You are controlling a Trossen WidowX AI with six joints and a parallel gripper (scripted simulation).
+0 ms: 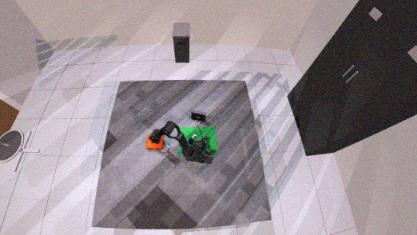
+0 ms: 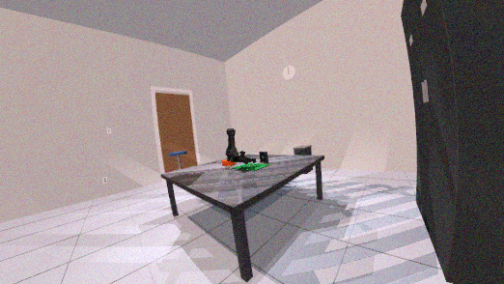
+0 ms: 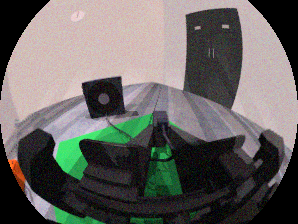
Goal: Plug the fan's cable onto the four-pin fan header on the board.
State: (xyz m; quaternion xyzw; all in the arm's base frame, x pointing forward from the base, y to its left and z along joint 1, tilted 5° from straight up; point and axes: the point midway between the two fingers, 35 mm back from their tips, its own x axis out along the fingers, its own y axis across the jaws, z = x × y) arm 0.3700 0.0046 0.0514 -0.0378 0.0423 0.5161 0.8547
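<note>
The green board is 80 mm below my gripper tip and 60 mm behind it. The rest, counted from my gripper tip: white fan header 80 mm behind, 60 mm below, 30 mm to the left; fan plug 10 mm below; black square fan 190 mm to the left, 70 mm behind, 10 mm below.
</note>
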